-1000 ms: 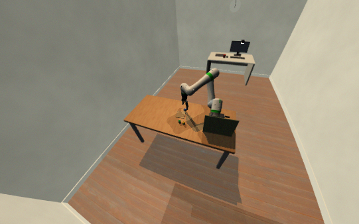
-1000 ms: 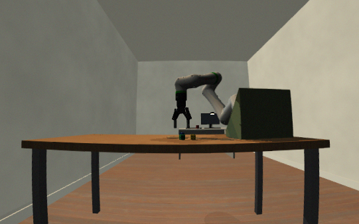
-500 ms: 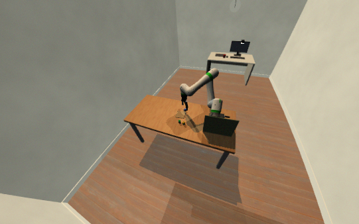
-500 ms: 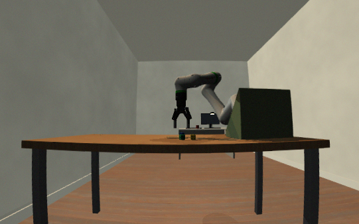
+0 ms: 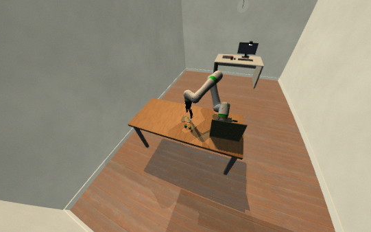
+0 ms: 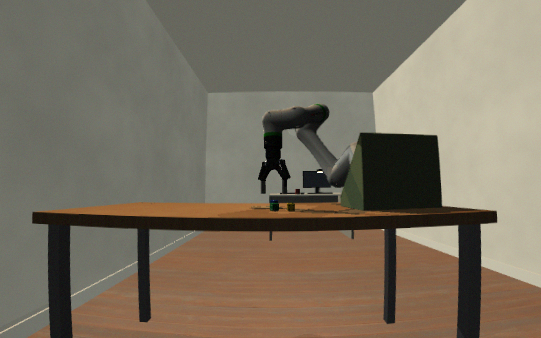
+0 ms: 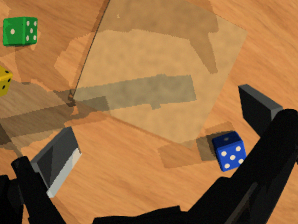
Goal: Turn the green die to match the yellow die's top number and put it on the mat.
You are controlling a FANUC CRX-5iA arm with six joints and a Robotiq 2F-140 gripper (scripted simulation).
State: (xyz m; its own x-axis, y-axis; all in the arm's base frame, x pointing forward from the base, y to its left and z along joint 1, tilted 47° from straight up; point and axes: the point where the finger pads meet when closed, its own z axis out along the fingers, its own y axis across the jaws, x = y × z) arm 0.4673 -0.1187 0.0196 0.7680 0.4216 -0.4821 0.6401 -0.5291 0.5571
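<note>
The green die is 170 mm to the left of my hand, 60 mm below it and 10 mm ahead of it. From my hand the other things lie so: blue die (90 mm to the right, 60 mm below, 10 mm behind); then yellow die (180 mm to the left, 60 mm below, 50 mm behind); then pale mat (70 mm below, 40 mm ahead, 20 mm to the left).
</note>
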